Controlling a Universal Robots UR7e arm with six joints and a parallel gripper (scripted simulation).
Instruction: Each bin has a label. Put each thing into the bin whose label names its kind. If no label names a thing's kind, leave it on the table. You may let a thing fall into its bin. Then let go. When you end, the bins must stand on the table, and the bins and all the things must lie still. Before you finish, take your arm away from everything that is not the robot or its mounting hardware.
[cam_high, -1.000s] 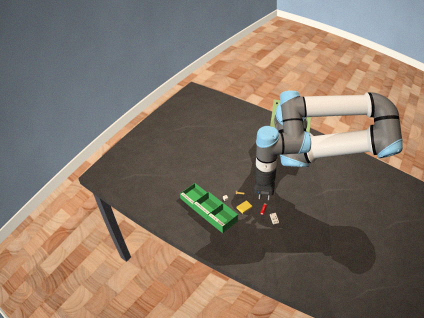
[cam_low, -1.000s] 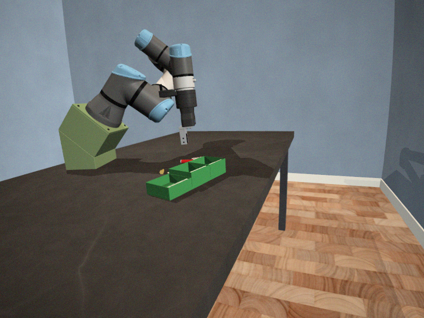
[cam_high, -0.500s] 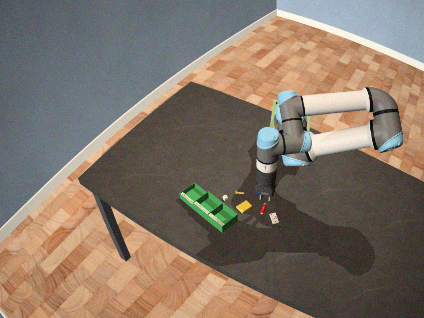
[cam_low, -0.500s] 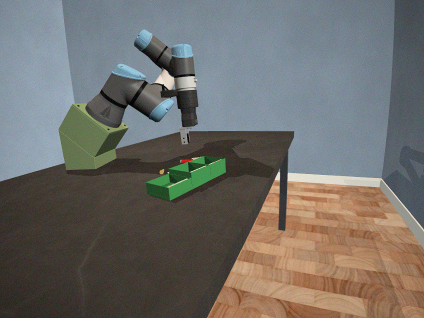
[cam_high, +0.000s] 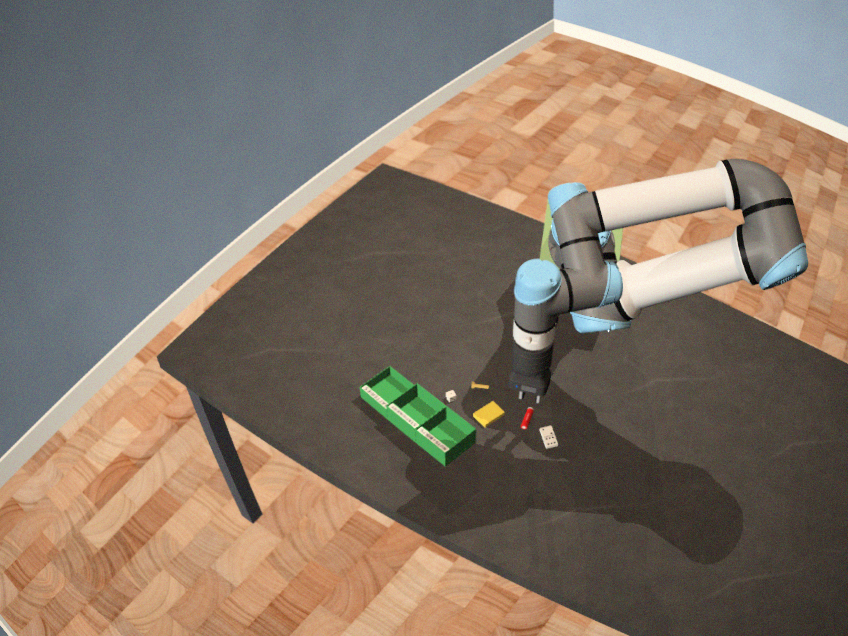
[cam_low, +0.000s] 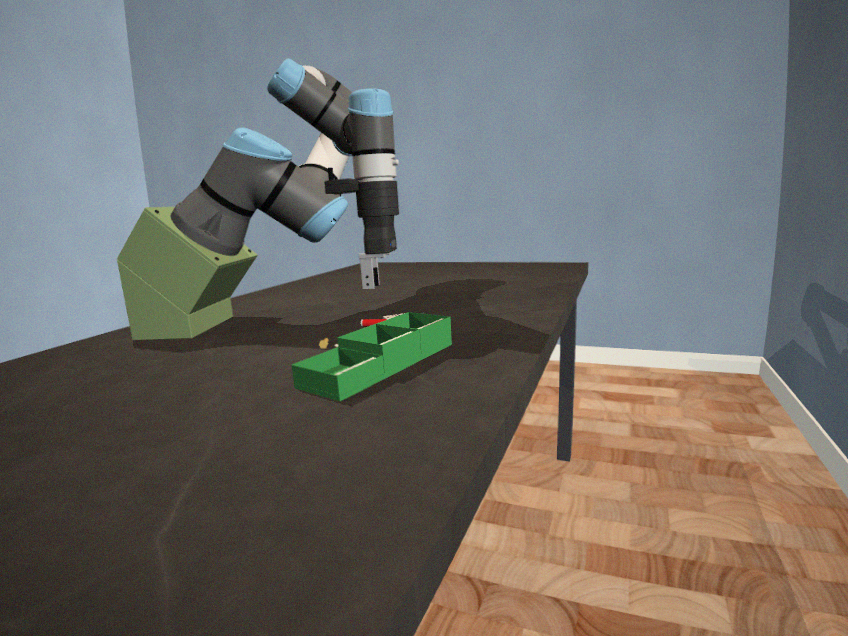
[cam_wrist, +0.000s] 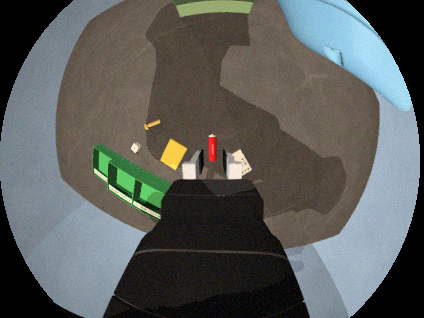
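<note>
The red battery is 9 cm below my hand. Round my hand: white domino (1 cm ahead, 6 cm to the left, 9 cm below); flat yellow block (4 cm ahead, 7 cm to the right, 9 cm below); brass bolt (14 cm to the right, 9 cm below).
</note>
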